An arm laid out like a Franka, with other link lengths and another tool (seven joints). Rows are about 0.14 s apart.
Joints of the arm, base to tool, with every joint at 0 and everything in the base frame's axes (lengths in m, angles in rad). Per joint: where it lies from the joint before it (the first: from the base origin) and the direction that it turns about. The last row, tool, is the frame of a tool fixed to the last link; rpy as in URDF.
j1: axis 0 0 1 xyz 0 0 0.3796
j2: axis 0 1 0 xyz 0 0 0
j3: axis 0 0 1 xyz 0 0 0.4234
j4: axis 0 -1 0 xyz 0.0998 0 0
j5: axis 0 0 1 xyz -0.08 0 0.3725
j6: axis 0 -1 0 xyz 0 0 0
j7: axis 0 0 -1 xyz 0.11 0 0
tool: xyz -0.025 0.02 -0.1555 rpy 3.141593 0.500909 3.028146
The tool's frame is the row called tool.
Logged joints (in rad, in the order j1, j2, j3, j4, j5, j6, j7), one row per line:
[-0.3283, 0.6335, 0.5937, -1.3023, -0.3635, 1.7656, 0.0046]
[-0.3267, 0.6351, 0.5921, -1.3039, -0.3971, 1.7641, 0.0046]
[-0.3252, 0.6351, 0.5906, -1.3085, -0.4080, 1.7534, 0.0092]
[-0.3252, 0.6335, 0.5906, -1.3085, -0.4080, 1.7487, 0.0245]
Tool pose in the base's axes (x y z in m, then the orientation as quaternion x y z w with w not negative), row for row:
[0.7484, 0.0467, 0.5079, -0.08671, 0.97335, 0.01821, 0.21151]
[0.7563, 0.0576, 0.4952, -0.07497, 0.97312, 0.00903, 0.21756]
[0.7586, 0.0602, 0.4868, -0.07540, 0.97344, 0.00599, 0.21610]
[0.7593, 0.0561, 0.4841, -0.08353, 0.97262, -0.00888, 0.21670]
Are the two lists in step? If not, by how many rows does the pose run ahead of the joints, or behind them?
The pose runs 2 rows behind the joints: the pose in row i belongs to the joints in row i - 2.
